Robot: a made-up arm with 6 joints.
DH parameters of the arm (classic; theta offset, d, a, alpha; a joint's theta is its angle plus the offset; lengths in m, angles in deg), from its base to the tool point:
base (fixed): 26.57 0 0.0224 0
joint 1: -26.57 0.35 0.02 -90
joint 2: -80.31 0 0.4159 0
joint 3: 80.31 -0.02 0.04 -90
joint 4: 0 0.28 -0.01 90
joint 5: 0 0.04 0.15 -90
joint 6: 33.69 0 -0.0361 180
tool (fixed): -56.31 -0.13 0 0
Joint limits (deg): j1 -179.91..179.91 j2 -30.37..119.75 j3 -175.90..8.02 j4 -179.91..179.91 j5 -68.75..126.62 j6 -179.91..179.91
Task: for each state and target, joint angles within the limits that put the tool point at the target. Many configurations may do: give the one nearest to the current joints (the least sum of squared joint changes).
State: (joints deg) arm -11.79 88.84 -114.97 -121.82 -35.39 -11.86
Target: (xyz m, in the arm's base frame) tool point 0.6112 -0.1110 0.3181
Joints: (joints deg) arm -20.39 54.60 -116.30 -121.44 -48.75 -11.86
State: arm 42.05 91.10 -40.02 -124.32 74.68 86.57
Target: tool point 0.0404 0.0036 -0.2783
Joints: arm 43.32 119.36 -80.84 -109.27 43.79 96.35
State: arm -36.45 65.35 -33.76 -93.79 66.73 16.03
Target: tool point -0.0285 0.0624 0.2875
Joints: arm -52.13 114.03 -6.86 -81.96 42.02 32.67
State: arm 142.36 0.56 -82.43 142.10 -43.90 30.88
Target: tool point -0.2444 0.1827 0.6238
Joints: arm 173.45 -6.74 -74.99 162.53 -50.75 29.15
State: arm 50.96 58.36 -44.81 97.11 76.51 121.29
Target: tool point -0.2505 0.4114 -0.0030
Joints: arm 108.43 65.12 -57.52 93.89 94.48 121.10
